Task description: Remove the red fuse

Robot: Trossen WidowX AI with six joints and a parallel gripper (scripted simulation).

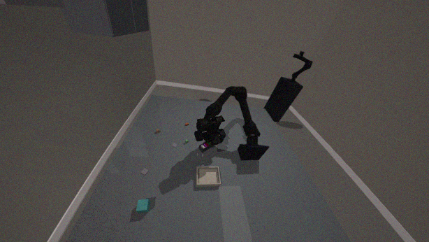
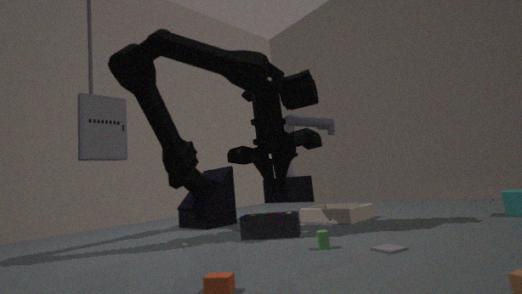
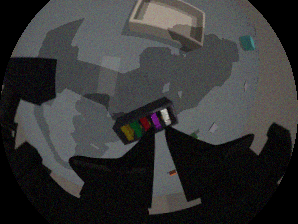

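Right now the red fuse is 50 mm below my gripper tip, 20 mm to the right of it and 10 mm behind it. Round my gripper tip: orange cube (220 mm to the right, 160 mm ahead, 70 mm below); then green block (140 mm ahead, 70 mm below, 40 mm to the right); then cream tray (190 mm to the left, 80 mm below, 20 mm behind).
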